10 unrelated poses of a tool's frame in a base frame.
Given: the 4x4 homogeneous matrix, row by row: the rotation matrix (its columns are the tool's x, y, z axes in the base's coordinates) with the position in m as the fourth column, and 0 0 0 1 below. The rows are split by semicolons.
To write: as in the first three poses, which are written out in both.
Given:
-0.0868, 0.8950, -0.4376, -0.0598; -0.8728, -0.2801, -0.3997, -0.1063; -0.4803, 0.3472, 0.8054, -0.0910; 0, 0, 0, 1
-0.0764, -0.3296, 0.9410, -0.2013; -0.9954, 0.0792, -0.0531, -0.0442; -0.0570, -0.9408, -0.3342, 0.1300; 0, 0, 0, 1
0.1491, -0.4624, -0.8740, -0.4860; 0.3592, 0.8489, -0.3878, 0.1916; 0.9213, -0.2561, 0.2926, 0.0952; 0, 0, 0, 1
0.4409, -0.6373, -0.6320, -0.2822; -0.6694, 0.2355, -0.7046, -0.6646; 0.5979, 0.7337, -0.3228, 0.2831; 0, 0, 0, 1
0.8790, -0.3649, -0.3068, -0.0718; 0.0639, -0.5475, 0.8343, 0.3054; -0.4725, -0.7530, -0.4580, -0.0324; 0, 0, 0, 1
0.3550, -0.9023, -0.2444, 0.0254; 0.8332, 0.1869, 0.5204, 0.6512; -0.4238, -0.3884, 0.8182, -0.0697; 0, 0, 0, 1
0.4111, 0.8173, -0.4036, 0.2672; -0.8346, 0.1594, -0.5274, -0.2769; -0.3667, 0.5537, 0.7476, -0.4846; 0, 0, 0, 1
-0.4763, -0.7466, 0.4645, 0.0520; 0.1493, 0.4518, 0.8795, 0.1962; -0.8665, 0.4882, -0.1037, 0.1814; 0, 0, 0, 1
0.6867, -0.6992, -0.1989, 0.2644; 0.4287, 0.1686, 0.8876, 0.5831; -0.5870, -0.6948, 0.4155, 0.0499; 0, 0, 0, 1
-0.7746, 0.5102, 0.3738, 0.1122; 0.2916, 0.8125, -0.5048, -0.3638; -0.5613, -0.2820, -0.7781, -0.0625; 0, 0, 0, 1
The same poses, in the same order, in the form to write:
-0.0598, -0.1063, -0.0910; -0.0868, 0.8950, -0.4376; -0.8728, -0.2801, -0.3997; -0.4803, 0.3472, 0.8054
-0.2013, -0.0442, 0.1300; -0.0764, -0.3296, 0.9410; -0.9954, 0.0792, -0.0531; -0.0570, -0.9408, -0.3342
-0.4860, 0.1916, 0.0952; 0.1491, -0.4624, -0.8740; 0.3592, 0.8489, -0.3878; 0.9213, -0.2561, 0.2926
-0.2822, -0.6646, 0.2831; 0.4409, -0.6373, -0.6320; -0.6694, 0.2355, -0.7046; 0.5979, 0.7337, -0.3228
-0.0718, 0.3054, -0.0324; 0.8790, -0.3649, -0.3068; 0.0639, -0.5475, 0.8343; -0.4725, -0.7530, -0.4580
0.0254, 0.6512, -0.0697; 0.3550, -0.9023, -0.2444; 0.8332, 0.1869, 0.5204; -0.4238, -0.3884, 0.8182
0.2672, -0.2769, -0.4846; 0.4111, 0.8173, -0.4036; -0.8346, 0.1594, -0.5274; -0.3667, 0.5537, 0.7476
0.0520, 0.1962, 0.1814; -0.4763, -0.7466, 0.4645; 0.1493, 0.4518, 0.8795; -0.8665, 0.4882, -0.1037
0.2644, 0.5831, 0.0499; 0.6867, -0.6992, -0.1989; 0.4287, 0.1686, 0.8876; -0.5870, -0.6948, 0.4155
0.1122, -0.3638, -0.0625; -0.7746, 0.5102, 0.3738; 0.2916, 0.8125, -0.5048; -0.5613, -0.2820, -0.7781

